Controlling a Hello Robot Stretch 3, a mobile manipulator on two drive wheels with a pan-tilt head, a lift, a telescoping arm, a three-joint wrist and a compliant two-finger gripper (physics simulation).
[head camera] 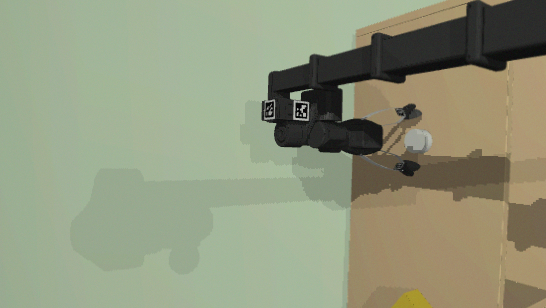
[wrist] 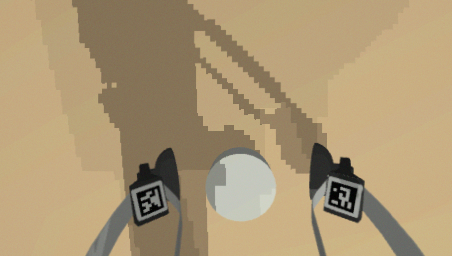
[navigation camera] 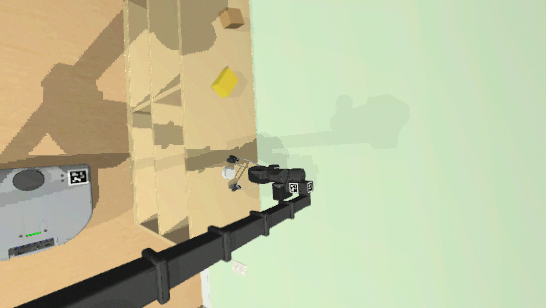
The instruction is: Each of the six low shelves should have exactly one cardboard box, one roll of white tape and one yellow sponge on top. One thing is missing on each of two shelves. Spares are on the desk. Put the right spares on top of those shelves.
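A roll of white tape [head camera: 418, 141] [navigation camera: 228, 173] [wrist: 241, 187] stands on the top of a low wooden shelf [head camera: 425, 250] [navigation camera: 220, 120]. My gripper [head camera: 407, 140] [navigation camera: 234, 173] [wrist: 242, 164] is open, with one finger on each side of the roll and a gap between each fingertip and the roll. A yellow sponge [head camera: 413, 300] [navigation camera: 225, 82] lies on the same shelf top; part of it shows at the bottom of the head camera view. A brown cardboard box [navigation camera: 232, 18] stands further along that top. The desk and its spares do not show.
The green wall [head camera: 175, 125] [navigation camera: 400, 210] runs along the shelf's back edge. My arm [head camera: 425, 50] [navigation camera: 190, 250] reaches over one end of the shelf. My grey base [navigation camera: 55, 210] stands on the wooden floor in front of the shelf's open compartments.
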